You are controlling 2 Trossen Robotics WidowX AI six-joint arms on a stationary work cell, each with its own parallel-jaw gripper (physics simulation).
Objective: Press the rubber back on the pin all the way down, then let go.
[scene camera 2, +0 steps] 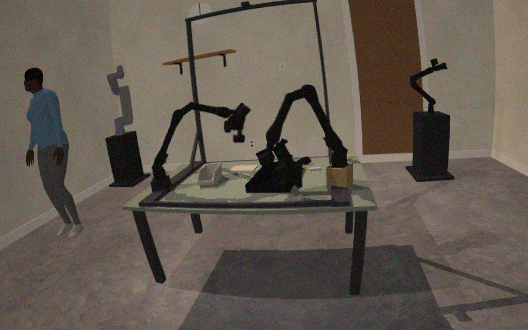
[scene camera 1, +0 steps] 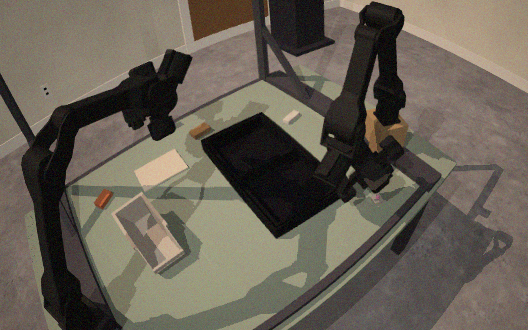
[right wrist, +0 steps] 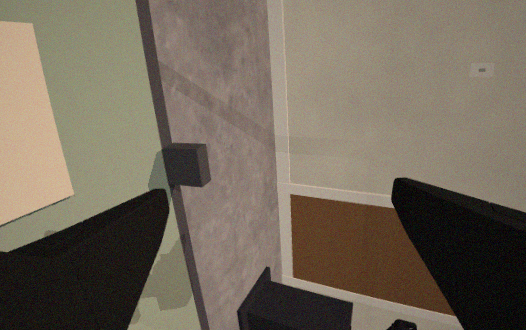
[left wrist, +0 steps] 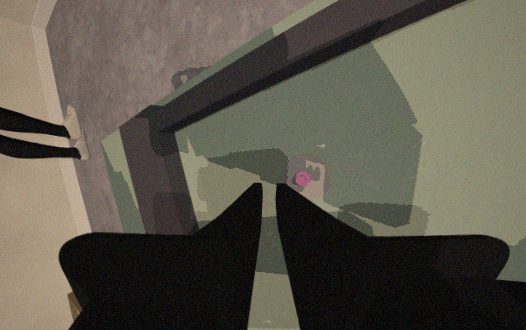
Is my right gripper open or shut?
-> Open.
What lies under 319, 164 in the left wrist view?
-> A pin.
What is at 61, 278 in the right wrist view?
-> My right gripper.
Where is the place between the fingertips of my left gripper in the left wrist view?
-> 268, 191
